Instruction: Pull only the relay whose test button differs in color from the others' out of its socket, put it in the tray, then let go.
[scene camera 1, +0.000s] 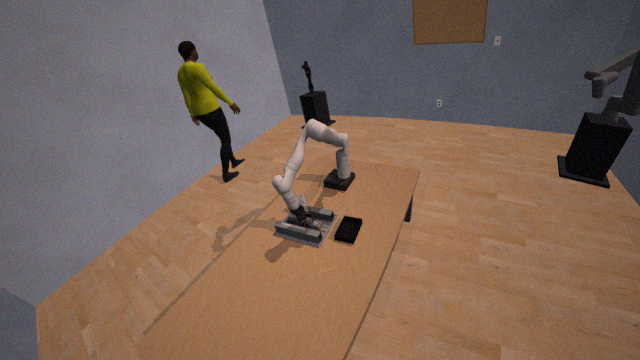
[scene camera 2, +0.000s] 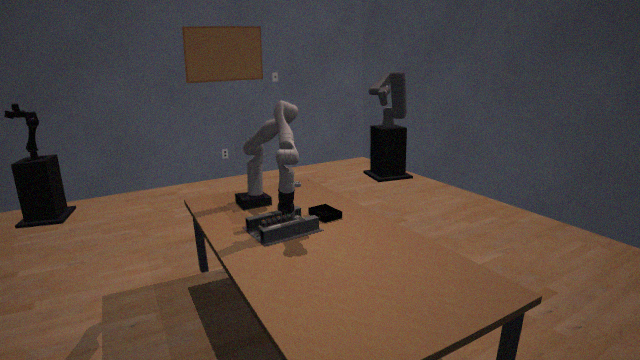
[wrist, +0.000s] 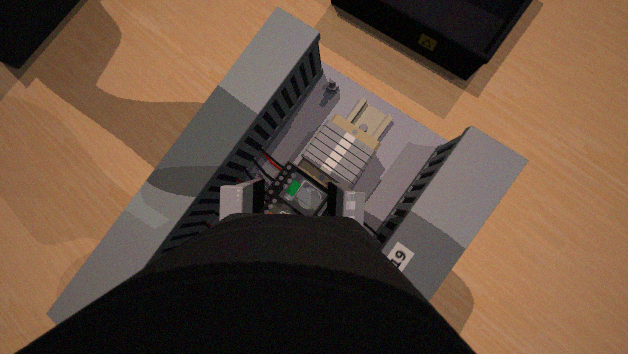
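Seen in the pictures: gripper, fingertip midpoint: (scene camera 1: 310, 220) (scene camera 2: 287, 218) (wrist: 296, 194); arm's base at its link origin: (scene camera 1: 343, 175) (scene camera 2: 255, 193).
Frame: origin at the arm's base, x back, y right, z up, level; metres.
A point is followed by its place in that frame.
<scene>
A relay with a green test button (wrist: 305, 195) {x -0.476, y -0.110, z 0.021 m} sits in its socket beside the grey terminal blocks, in the wrist view. An orange spot of the neighbouring relay (wrist: 271, 212) {x -0.472, y -0.084, z 0.022 m} shows at the edge of the gripper body, which hides the rest of the row. My gripper (wrist: 296, 194) {x -0.469, y -0.102, z -0.002 m} (scene camera 1: 303, 222) {x -0.469, y -0.102, z -0.002 m} (scene camera 2: 287, 213) {x -0.469, y -0.102, z -0.002 m} is open, pointing down, with one finger on each side of the green-button relay and nothing gripped. Fingertip height beside the relay is hard to tell. The black tray (scene camera 1: 345, 239) {x -0.454, y -0.356, z -0.024 m} (scene camera 2: 325, 215) {x -0.379, y -0.326, z -0.046 m} (wrist: 390, 25) {x -0.390, y -0.268, z -0.033 m} stands beside the panel; its visible interior in the wrist view holds no relay.
Grey slotted wire ducts (wrist: 200, 130) {x -0.386, y -0.074, z 0.016 m} (wrist: 450, 195) {x -0.535, y -0.188, z 0.016 m} (scene camera 1: 298, 233) {x -0.581, y -0.118, z -0.002 m} (scene camera 2: 290, 230) {x -0.592, y -0.088, z -0.014 m} flank the relay row on both sides. Terminal blocks (wrist: 340, 150) {x -0.463, y -0.151, z 0.000 m} stand close past the green-button relay. Red and black wires (wrist: 272, 160) {x -0.428, y -0.100, z -0.023 m} run from the sockets into one duct. A person (scene camera 1: 200, 90) stands beyond the table.
</scene>
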